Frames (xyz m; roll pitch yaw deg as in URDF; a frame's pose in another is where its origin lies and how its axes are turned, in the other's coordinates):
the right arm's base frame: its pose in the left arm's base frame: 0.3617 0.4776 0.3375 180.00 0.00 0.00
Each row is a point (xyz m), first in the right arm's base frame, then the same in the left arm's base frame.
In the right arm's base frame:
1: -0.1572 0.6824 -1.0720
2: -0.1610 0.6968 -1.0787
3: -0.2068 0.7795 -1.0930
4: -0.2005 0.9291 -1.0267
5: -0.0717 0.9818 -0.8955
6: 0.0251 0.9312 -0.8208
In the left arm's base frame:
1: 0.2045 -0.2048 1.4095
2: 0.2007 -0.2192 1.4162
3: 0.1549 -0.3019 1.4305
4: 0.1612 -0.4515 1.3642
5: 0.2900 -0.5042 1.2330
6: 0.3868 -0.4536 1.1583

